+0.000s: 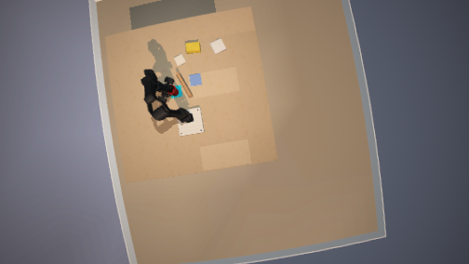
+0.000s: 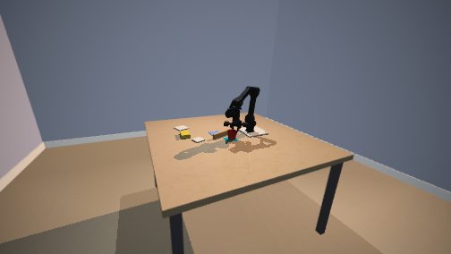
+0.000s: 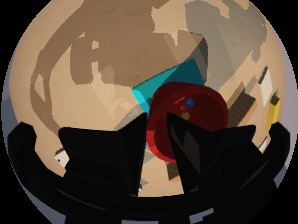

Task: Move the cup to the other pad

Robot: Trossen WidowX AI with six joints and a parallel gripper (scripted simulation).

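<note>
The red cup is 2 cm to the right of my gripper tip, 2 cm ahead of it and 1 cm below it. Round my gripper tip: cyan pad 5 cm below, 3 cm ahead, 2 cm to the right; wooden bar 11 cm to the right, 5 cm ahead, 3 cm below; light blue pad 20 cm to the right, 8 cm ahead, 5 cm below.
</note>
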